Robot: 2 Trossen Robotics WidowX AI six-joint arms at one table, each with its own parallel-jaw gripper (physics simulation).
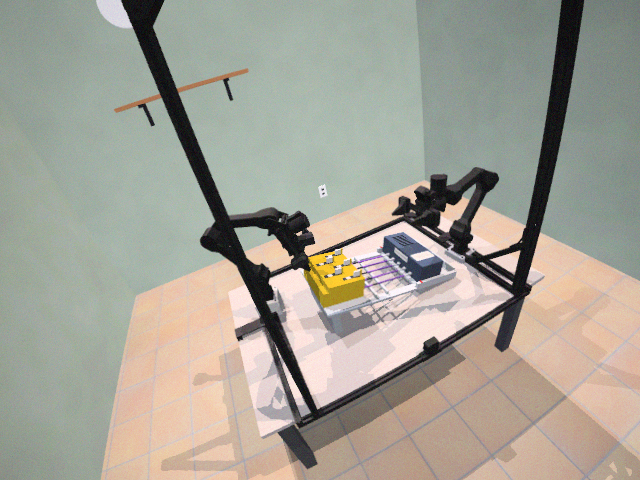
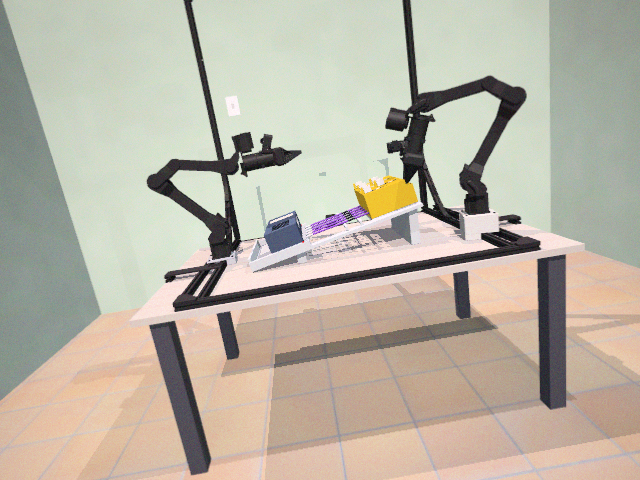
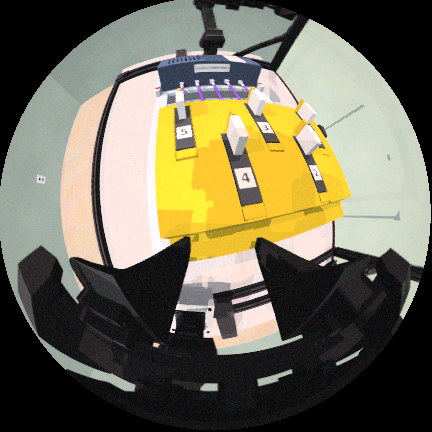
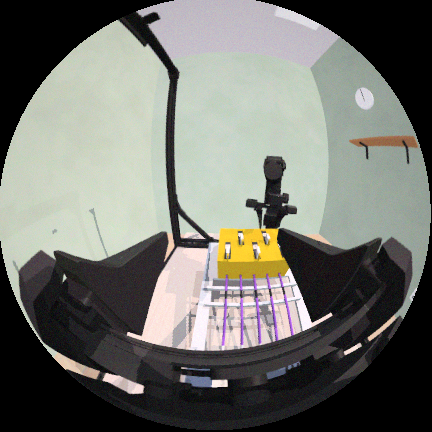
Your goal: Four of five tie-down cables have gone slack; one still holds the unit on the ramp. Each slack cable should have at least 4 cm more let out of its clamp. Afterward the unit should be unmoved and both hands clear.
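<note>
The dark blue unit (image 1: 413, 255) (image 2: 283, 232) (image 3: 175, 75) sits at the low end of the white ramp (image 2: 279, 256) (image 4: 201, 320). Purple cables (image 3: 201, 93) (image 4: 242, 320) run from it to the yellow clamp box (image 1: 341, 291) (image 2: 387, 198) (image 3: 210, 190) (image 4: 250, 268) at the high end; which are slack cannot be told. White levers stand up from the box: lever 4 (image 3: 237, 135), lever 5 (image 3: 180, 105), lever 3 (image 3: 257, 102), lever 2 (image 3: 308, 139). My left gripper (image 1: 302, 263) (image 2: 408, 178) (image 3: 223, 242) is part open, empty, at the box's outer edge. My right gripper (image 1: 397, 210) (image 2: 297, 152) (image 4: 224, 235) is open, empty, high beyond the unit.
Another white lever (image 3: 306, 111) stands behind lever 2, its label hidden. White crossbars (image 4: 250, 302) pass under the cables. A black frame bar (image 2: 330, 281) runs along the table's edge, and black posts (image 1: 555, 118) rise at the corners.
</note>
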